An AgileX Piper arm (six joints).
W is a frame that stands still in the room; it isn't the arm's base.
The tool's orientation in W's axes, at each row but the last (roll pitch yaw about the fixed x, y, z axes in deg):
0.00 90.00 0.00
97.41 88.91 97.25
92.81 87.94 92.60
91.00 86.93 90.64
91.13 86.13 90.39
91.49 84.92 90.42
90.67 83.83 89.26
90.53 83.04 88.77
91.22 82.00 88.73
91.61 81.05 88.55
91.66 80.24 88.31
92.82 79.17 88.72
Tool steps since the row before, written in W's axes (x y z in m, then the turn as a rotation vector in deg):
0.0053 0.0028 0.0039 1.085 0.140 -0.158
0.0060 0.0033 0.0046 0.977 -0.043 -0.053
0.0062 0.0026 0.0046 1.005 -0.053 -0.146
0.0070 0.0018 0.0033 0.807 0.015 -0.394
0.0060 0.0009 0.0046 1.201 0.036 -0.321
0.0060 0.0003 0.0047 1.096 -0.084 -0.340
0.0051 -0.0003 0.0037 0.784 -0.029 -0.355
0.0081 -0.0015 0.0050 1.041 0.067 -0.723
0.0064 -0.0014 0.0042 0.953 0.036 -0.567
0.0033 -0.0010 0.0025 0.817 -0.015 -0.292
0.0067 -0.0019 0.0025 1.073 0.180 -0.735
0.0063 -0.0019 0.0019 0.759 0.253 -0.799
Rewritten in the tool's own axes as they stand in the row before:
-0.0039 0.0028 0.0053 0.158 0.140 1.085
-0.0046 0.0034 0.0060 0.050 -0.041 0.977
-0.0045 0.0028 0.0062 0.142 -0.054 1.005
-0.0032 0.0020 0.0070 0.394 -0.001 0.807
-0.0045 0.0013 0.0060 0.322 0.030 1.201
-0.0047 0.0008 0.0060 0.331 -0.093 1.098
-0.0037 0.0002 0.0051 0.351 -0.048 0.785
-0.0051 -0.0006 0.0081 0.728 0.011 1.039
-0.0043 -0.0005 0.0064 0.569 -0.002 0.952
-0.0026 -0.0004 0.0033 0.289 -0.017 0.818
-0.0028 -0.0011 0.0068 0.760 0.115 1.064
-0.0022 -0.0011 0.0064 0.835 0.152 0.747

